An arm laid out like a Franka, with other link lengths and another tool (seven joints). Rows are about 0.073 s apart.
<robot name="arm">
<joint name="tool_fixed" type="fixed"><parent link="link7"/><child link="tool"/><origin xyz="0.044 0.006 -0.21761" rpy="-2.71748 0 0.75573"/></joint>
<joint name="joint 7" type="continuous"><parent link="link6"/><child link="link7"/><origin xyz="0.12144 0 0" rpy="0 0 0"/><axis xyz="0 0 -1"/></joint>
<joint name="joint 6" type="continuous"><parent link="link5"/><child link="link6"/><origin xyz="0 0 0" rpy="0 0 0"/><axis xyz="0 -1 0"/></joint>
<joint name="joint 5" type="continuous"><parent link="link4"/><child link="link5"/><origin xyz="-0.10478 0 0.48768" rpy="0 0 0"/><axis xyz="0 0 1"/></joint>
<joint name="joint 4" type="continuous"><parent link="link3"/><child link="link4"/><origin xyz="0.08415 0 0" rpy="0 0 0"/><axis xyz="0 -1 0"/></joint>
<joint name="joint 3" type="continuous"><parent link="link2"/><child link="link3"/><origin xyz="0 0 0.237" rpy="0 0 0"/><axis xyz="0 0 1"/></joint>
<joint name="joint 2" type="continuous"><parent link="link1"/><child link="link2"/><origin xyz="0 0 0" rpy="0 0 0"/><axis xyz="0 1 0"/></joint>
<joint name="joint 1" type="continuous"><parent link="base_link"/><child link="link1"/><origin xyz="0 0 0.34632" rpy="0 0 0"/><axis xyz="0 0 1"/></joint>
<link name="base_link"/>
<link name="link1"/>
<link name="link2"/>
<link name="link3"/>
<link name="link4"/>
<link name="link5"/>
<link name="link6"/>
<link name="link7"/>
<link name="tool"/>
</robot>
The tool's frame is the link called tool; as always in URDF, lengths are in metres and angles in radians. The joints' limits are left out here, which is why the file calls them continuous.
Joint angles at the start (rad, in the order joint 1, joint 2, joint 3, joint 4, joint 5, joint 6, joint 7):
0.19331 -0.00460 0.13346 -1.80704 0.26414 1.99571 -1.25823
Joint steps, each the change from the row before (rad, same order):
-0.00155 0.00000 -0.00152 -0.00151 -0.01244 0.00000 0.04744
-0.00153 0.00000 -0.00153 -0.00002 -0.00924 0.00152 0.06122
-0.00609 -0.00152 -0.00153 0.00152 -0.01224 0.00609 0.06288
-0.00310 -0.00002 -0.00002 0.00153 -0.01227 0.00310 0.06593
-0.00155 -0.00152 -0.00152 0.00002 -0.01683 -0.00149 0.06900
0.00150 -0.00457 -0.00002 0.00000 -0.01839 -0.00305 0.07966
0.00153 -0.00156 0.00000 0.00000 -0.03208 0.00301 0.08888
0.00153 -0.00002 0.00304 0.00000 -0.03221 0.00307 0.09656
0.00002 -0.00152 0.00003 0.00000 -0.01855 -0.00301 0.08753
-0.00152 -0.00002 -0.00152 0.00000 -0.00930 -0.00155 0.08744
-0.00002 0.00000 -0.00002 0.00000 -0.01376 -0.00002 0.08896
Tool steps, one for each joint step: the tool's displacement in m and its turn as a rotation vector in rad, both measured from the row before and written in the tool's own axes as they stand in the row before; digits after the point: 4 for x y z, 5 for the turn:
-0.0051 0.0001 0.0009 0.00554 0.00900 0.04595
-0.0052 0.0011 -0.0009 0.00112 0.01647 0.05876
-0.0090 0.0009 -0.0043 -0.00658 0.01275 0.06489
-0.0058 0.0018 -0.0024 -0.00239 0.01470 0.06297
-0.0061 0.0011 -0.0013 0.00209 0.01216 0.06531
-0.0028 0.0009 -0.0028 0.00046 0.01348 0.07030
-0.0054 0.0027 -0.0017 -0.00393 0.00393 0.07906
-0.0035 0.0033 -0.0006 -0.00475 0.00679 0.08309
-0.0048 0.0023 -0.0013 -0.00141 0.01726 0.07940
-0.0059 0.0034 -0.0012 -0.00112 0.02732 0.08257
-0.0042 0.0033 -0.0012 -0.00425 0.02353 0.08070

